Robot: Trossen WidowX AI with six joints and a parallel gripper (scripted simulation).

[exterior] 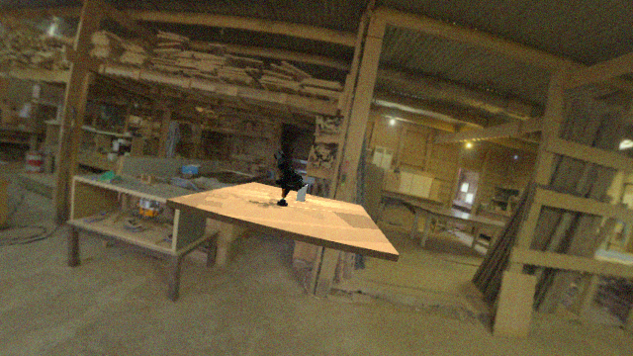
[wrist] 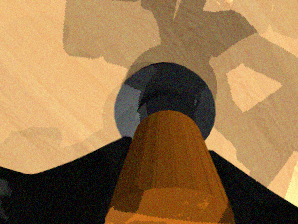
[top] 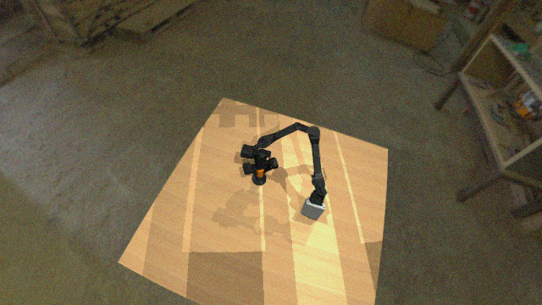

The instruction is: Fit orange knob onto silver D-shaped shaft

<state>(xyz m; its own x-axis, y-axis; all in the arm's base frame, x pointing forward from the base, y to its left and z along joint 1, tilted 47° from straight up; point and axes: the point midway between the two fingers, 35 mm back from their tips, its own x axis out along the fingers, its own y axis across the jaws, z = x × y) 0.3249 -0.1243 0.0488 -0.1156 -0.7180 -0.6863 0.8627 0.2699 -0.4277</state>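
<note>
Right now the orange knob is 30 mm above my gripper tip. The rest, counted from my gripper tip: dark pedestal 40 mm below.
</note>
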